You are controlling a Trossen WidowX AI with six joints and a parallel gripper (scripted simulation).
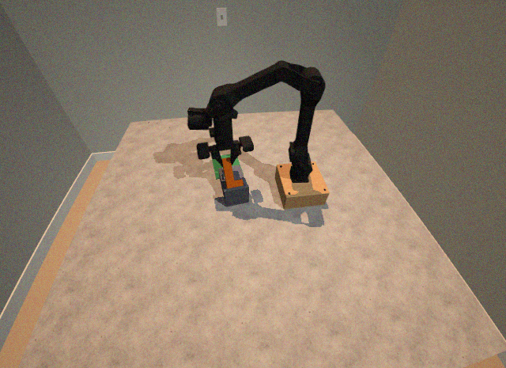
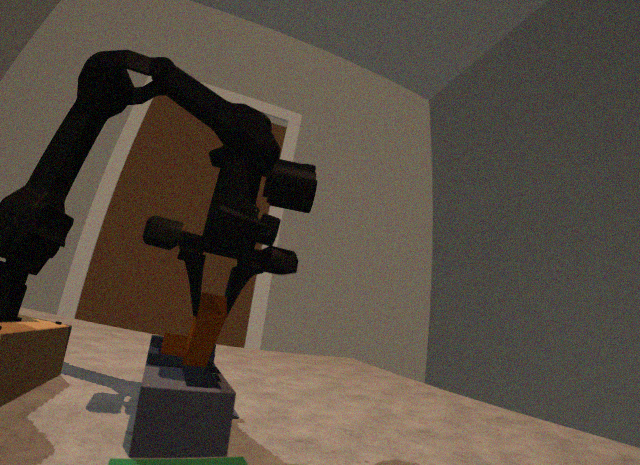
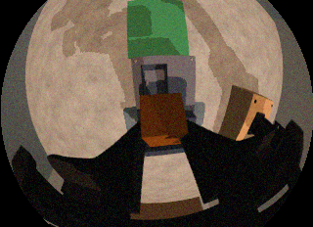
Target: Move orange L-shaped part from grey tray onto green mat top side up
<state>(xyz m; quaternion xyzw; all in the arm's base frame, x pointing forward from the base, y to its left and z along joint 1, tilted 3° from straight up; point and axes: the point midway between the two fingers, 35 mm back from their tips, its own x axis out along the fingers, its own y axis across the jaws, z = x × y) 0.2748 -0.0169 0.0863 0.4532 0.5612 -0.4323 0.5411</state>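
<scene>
Right now my gripper tip is 14 cm to the left of the green mat, 14 cm above it and 2 cm short of it. Round my gripper tip: orange L-shaped part 3 cm to the left, 3 cm below, 2 cm behind.
</scene>
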